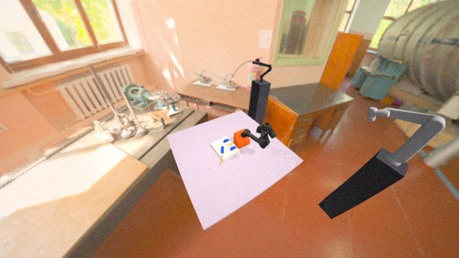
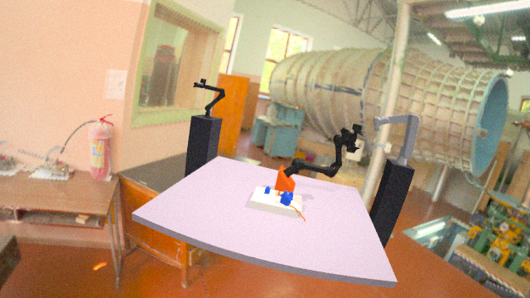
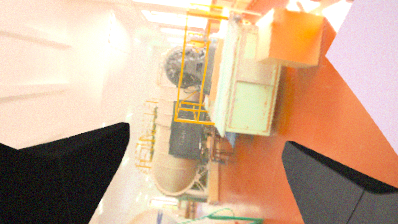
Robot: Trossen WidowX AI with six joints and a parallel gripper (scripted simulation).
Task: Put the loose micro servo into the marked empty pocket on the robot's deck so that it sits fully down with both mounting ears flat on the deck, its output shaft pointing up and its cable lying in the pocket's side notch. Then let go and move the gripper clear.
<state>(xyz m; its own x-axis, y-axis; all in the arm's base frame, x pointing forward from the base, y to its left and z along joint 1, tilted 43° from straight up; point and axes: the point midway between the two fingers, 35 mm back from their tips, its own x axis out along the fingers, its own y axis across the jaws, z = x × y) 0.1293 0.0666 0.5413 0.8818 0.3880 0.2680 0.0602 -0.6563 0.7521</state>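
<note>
Right now my gripper tip is 16 cm short of the white robot deck, 41 cm to the left of it and 46 cm above it.
</note>
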